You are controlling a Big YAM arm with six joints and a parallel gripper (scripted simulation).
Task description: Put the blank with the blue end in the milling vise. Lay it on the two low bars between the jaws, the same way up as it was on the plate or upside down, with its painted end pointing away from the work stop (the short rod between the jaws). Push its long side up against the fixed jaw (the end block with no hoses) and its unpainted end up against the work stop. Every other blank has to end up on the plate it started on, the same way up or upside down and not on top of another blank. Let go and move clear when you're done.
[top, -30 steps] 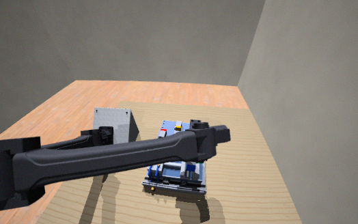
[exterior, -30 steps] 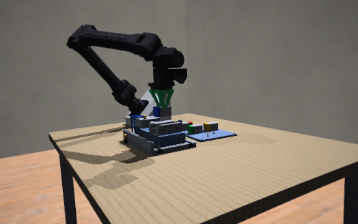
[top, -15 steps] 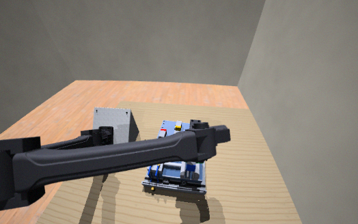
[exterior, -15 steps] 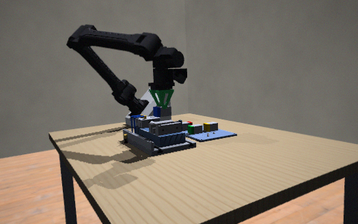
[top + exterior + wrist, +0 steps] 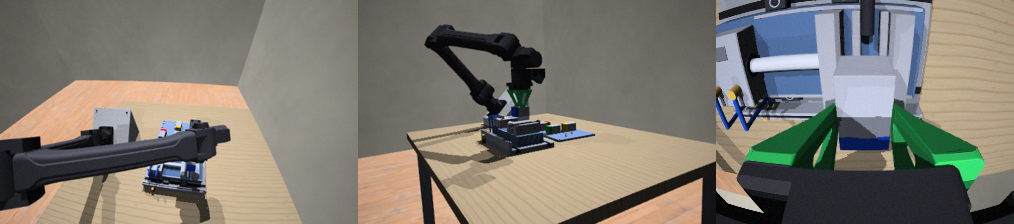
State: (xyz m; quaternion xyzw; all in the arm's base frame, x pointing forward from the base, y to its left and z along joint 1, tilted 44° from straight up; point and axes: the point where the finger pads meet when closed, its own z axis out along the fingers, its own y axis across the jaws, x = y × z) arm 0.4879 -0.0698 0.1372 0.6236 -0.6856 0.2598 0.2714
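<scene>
Right now the blue-ended blank is 20 mm below my hand. From my hand the other things lie so: dark work stop rod (70 mm below, 50 mm to the left, 10 mm ahead); green-ended blank (220 mm to the left, 140 mm below, 80 mm behind); vise (120 mm below, 70 mm behind, 10 mm to the left).
</scene>
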